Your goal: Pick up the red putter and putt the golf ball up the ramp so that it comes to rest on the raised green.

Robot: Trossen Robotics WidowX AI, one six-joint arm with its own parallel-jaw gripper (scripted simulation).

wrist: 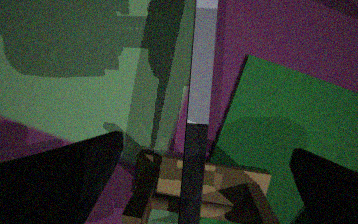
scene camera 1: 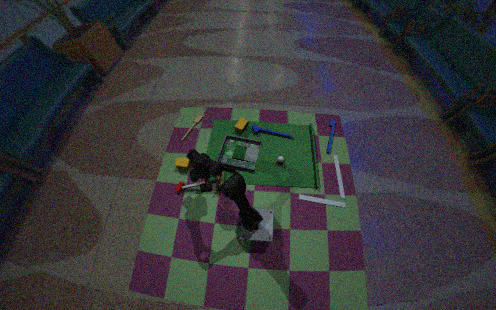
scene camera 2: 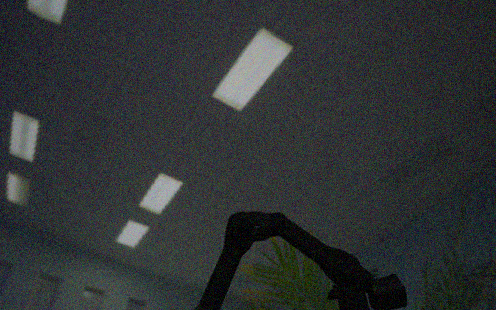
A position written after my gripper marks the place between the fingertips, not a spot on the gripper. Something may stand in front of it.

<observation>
My gripper [wrist: 206, 148] is open, with nothing in its grasp. I also see a green putting mat [wrist: 275, 109].
</observation>
